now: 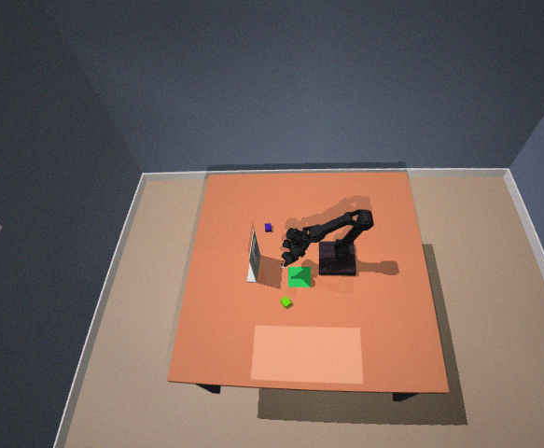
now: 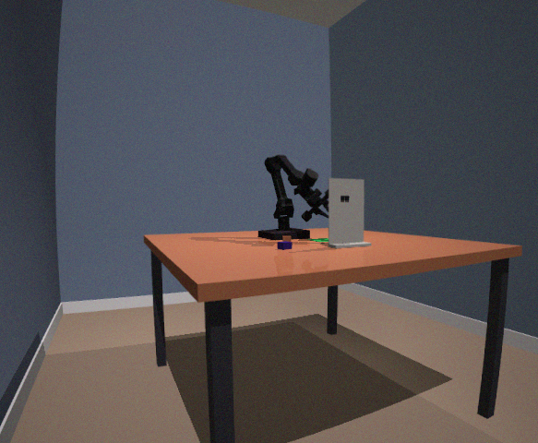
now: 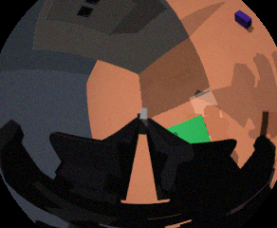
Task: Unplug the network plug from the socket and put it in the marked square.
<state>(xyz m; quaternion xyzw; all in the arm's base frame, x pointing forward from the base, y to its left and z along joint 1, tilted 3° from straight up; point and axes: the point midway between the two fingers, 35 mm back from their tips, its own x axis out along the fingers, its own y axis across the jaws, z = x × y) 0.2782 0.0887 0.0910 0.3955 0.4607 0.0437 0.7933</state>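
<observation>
The green marked square lies 100 mm below my gripper tip and 80 mm behind it. Round my gripper tip: white upright panel (160 mm ahead, 30 mm to the right, 10 mm above).
</observation>
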